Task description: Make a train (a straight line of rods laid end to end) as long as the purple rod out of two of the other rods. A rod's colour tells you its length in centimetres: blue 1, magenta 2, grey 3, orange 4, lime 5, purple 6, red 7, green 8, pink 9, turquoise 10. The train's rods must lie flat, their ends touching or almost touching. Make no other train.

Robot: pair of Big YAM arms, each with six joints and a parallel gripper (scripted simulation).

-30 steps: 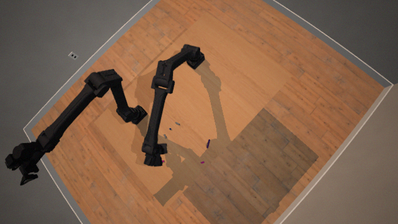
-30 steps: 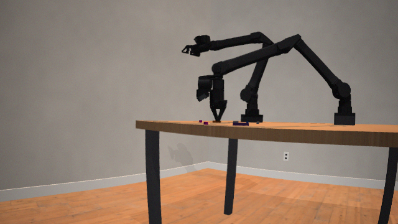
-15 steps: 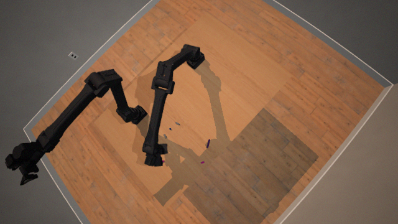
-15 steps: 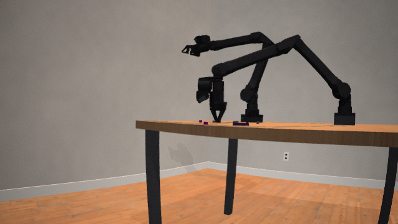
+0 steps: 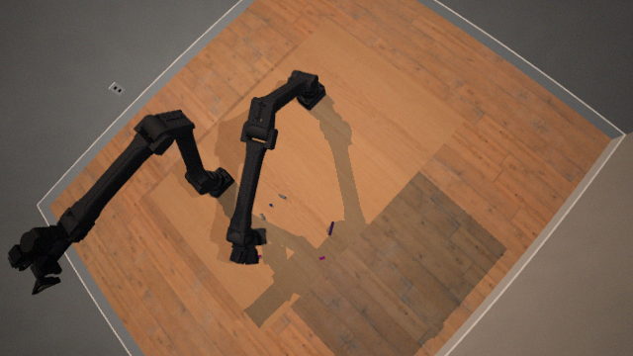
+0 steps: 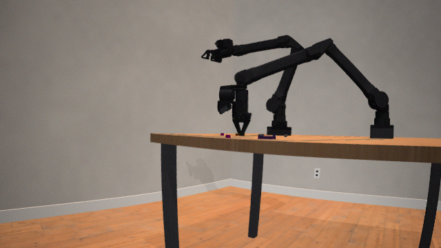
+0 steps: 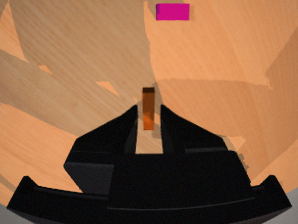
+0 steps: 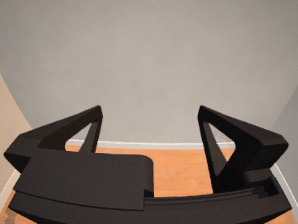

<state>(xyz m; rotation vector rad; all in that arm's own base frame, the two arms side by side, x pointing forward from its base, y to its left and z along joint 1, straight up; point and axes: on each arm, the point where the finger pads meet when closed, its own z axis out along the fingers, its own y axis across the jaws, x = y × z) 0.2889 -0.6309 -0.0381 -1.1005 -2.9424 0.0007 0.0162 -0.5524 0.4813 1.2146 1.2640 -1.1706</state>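
The orange rod lies right at my left hand. The rest, counted from my left hand: blue rod: 70 mm behind, 130 mm to the left; purple rod: 190 mm ahead, 250 mm to the left; magenta rod: 50 mm ahead, 60 mm to the right.
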